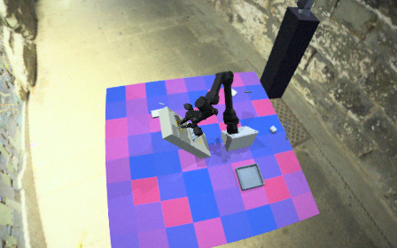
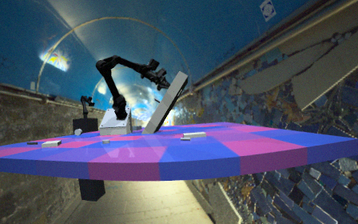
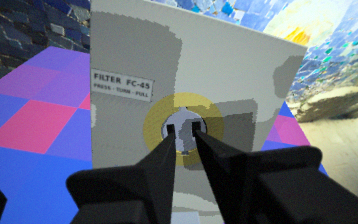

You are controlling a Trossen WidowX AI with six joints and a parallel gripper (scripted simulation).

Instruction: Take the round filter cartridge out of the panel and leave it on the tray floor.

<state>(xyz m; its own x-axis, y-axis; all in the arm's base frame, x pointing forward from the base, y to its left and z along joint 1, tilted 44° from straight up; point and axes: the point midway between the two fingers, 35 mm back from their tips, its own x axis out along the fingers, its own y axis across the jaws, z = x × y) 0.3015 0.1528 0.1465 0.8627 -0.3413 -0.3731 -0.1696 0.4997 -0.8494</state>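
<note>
Right now my gripper tip is 20 mm short of the round filter cartridge and 10 mm above it. Also, from my gripper tip: grey tray 400 mm behind, 280 mm to the left, 270 mm below.
</note>
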